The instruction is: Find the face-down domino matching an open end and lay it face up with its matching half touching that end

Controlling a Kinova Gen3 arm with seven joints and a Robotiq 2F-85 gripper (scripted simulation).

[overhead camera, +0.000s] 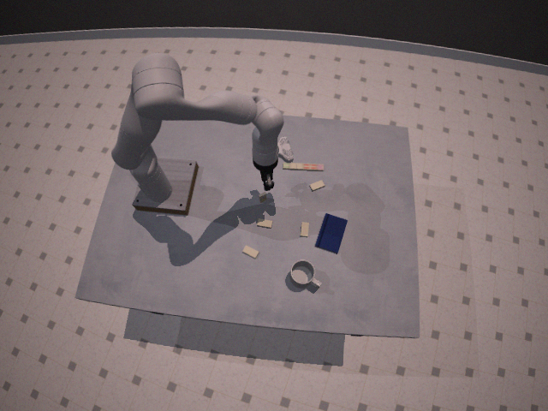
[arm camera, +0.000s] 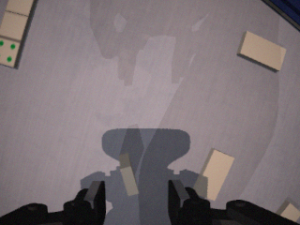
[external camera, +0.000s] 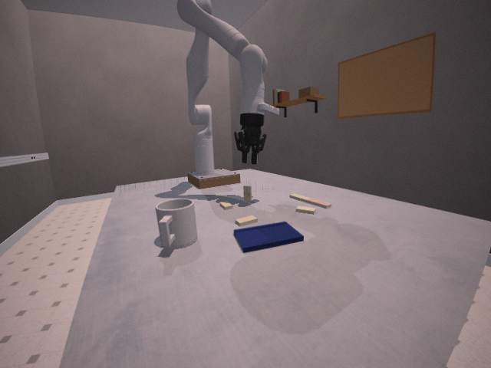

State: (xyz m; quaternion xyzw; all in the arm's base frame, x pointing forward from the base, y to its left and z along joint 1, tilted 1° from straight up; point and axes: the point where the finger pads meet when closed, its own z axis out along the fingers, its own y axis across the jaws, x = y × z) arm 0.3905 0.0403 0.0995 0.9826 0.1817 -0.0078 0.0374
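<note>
Now: hand 10 mm past the cream domino, 10 mm to the left of it and 120 mm above it.
</note>
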